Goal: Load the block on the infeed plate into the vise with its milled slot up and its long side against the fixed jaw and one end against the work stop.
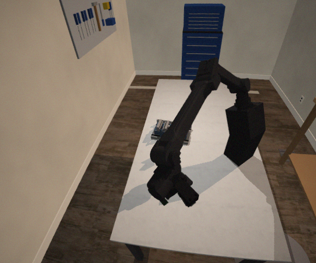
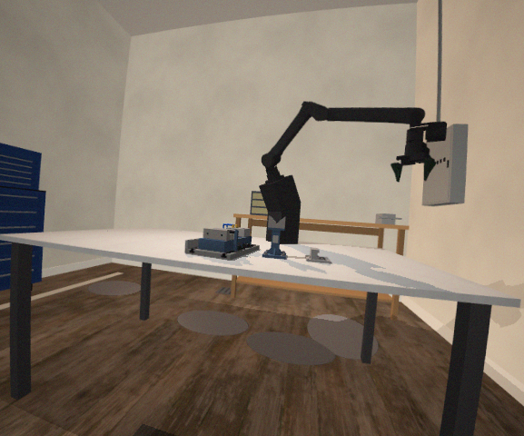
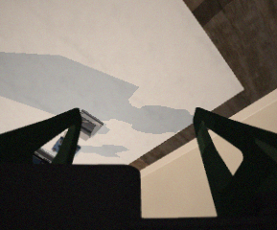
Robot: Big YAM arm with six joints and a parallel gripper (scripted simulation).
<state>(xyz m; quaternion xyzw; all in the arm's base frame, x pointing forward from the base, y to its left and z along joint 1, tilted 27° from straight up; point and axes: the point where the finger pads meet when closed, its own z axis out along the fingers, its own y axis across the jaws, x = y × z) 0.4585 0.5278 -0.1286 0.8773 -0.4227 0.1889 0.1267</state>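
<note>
Now: the part 36 cm to the right of my hand, 32 cm below it and 1 cm ahead of it. Round my hand: post (52 cm to the right, 29 cm below, 1 cm behind); infeed plate (35 cm to the right, 34 cm below, 1 cm ahead); work stop rod (69 cm to the right, 26 cm below, 5 cm ahead).
</note>
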